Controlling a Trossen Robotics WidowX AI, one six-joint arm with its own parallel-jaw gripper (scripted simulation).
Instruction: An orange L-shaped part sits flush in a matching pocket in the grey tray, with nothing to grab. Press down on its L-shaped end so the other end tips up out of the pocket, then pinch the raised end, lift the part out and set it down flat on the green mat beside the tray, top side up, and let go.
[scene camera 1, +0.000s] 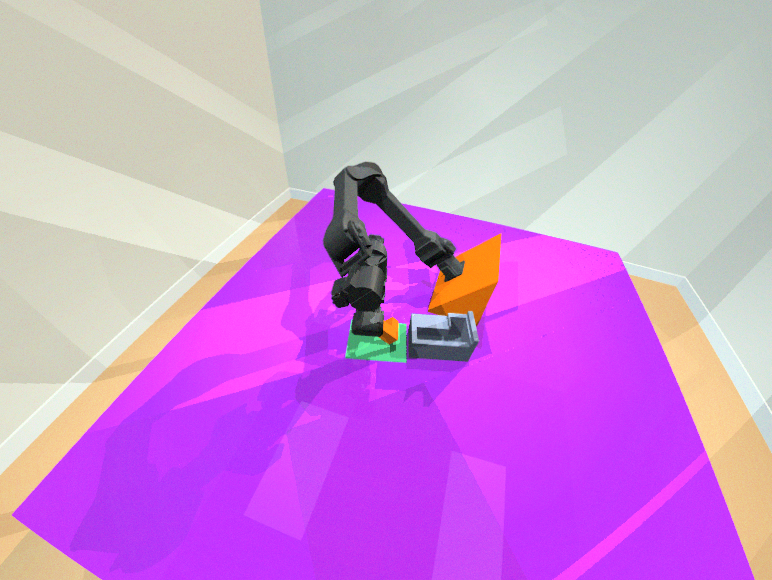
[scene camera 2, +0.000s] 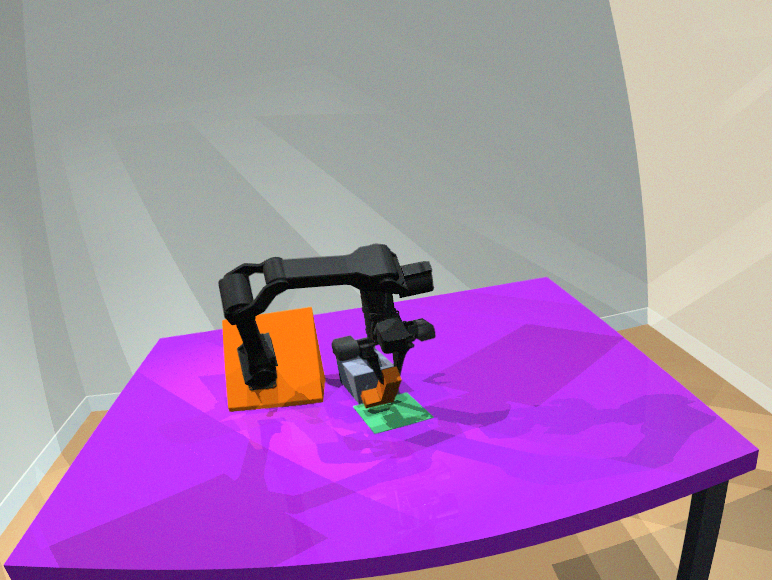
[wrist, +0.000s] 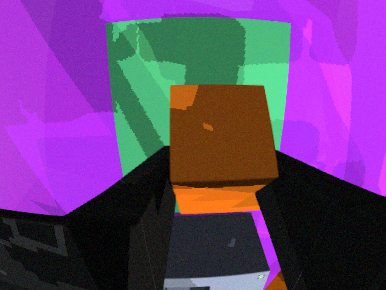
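There's a green mat (scene camera 2: 405, 410), and you get the mat (wrist: 146, 56) from the wrist too. An orange L-shaped part (scene camera 2: 384, 393) is there as well, and it's the same part (wrist: 222, 150) in the wrist picture. It's being carried by my gripper (scene camera 2: 389, 381), and you can also spot the gripper (scene camera 1: 370, 321), (wrist: 213, 155).
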